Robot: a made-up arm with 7 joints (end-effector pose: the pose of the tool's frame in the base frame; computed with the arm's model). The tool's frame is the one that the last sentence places.
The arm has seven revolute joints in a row. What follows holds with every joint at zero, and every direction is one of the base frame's. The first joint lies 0.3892 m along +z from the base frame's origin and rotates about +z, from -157.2 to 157.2 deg. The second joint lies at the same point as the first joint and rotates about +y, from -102.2 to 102.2 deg. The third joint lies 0.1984 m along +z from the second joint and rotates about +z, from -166.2 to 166.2 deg. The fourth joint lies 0.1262 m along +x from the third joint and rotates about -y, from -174.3 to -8.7 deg. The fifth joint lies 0.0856 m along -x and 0.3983 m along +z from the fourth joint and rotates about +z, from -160.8 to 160.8 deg. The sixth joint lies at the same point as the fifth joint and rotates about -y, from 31.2 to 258.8 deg. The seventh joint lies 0.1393 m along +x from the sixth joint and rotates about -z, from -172.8 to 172.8 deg. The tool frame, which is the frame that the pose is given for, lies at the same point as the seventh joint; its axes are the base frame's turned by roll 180, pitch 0 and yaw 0 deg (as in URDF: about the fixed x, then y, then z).
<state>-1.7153 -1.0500 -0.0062 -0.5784 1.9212 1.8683 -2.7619</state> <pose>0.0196 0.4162 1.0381 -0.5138 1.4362 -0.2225</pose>
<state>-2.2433 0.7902 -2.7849 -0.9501 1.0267 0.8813 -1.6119</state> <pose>-0.2287 0.1153 1.0823 2.5730 -0.0079 -2.5254</pose>
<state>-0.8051 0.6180 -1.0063 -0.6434 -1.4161 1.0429 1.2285</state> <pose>0.0886 -0.6059 0.8426 -1.2813 -1.2686 0.7854</pose>
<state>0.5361 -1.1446 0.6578 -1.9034 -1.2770 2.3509 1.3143</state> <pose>-0.1905 0.4237 0.8529 0.0890 -0.8808 -2.9464</pose>
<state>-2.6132 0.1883 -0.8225 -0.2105 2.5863 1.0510 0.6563</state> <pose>-0.2177 -0.0765 1.0956 -1.9162 -0.5786 -2.1181</pose>
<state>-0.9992 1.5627 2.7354 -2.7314 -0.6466 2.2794 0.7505</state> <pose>0.0040 0.2458 0.8428 -2.3678 -0.8729 0.8882</pose>
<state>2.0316 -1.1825 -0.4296 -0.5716 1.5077 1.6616 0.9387</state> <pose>0.3736 -0.4045 0.9377 -0.5673 -0.9583 0.9470</pose>
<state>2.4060 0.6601 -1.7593 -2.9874 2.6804 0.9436 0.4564</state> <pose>0.3900 0.1353 0.1859 -0.6275 1.0525 0.8693</pose>
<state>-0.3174 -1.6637 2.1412 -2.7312 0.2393 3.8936 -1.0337</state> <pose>0.1371 0.3375 0.1862 2.2849 1.0767 2.9999</pose>
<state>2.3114 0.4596 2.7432 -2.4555 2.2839 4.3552 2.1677</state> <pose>0.0502 -0.2992 0.5434 2.9234 0.5817 0.0717</pose>
